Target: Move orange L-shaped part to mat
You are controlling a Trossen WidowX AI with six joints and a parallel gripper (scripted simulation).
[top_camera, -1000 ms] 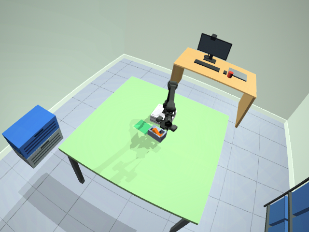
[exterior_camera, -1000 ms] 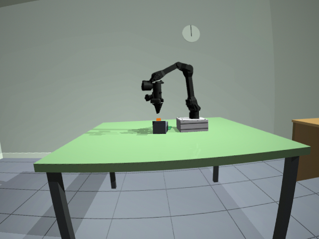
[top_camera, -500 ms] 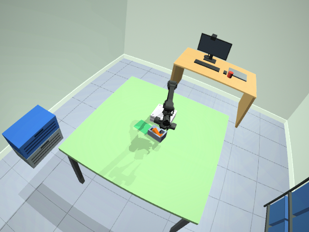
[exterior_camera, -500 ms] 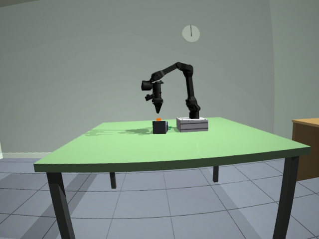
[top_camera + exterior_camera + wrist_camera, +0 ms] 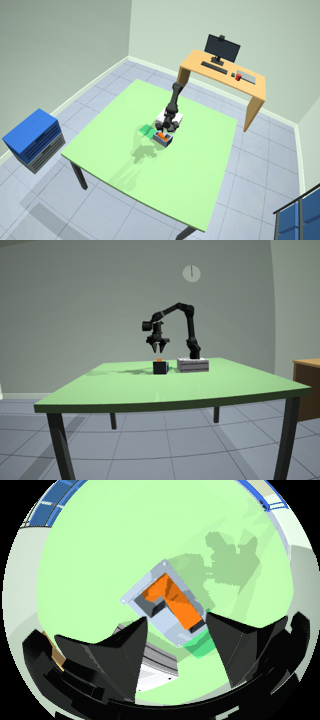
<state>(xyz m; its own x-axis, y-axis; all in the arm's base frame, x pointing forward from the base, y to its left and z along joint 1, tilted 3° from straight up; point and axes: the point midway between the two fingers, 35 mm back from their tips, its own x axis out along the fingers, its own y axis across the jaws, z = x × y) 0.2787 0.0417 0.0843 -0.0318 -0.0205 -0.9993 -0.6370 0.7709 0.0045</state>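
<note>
My gripper tip is 1 cm past the orange L-shaped part and 10 cm above it. Round my gripper tip: green mat 6 cm behind, 17 cm to the right, 16 cm below.
</note>
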